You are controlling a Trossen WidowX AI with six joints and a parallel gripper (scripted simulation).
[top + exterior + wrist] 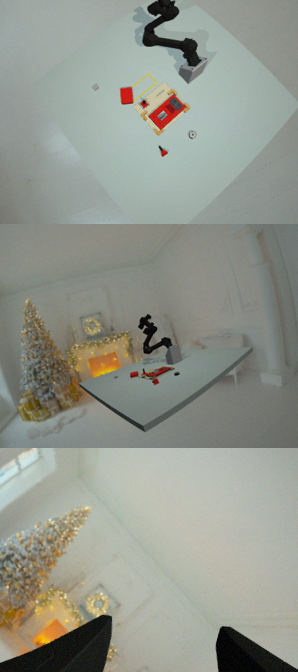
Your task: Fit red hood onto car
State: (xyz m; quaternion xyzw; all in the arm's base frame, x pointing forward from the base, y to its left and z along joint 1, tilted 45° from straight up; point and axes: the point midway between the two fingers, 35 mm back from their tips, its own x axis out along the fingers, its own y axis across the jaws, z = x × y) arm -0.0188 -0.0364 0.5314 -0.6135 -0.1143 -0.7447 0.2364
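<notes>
The red hood is 460 mm ahead of my gripper tip, 240 mm to the left of it and 490 mm below it.
</notes>
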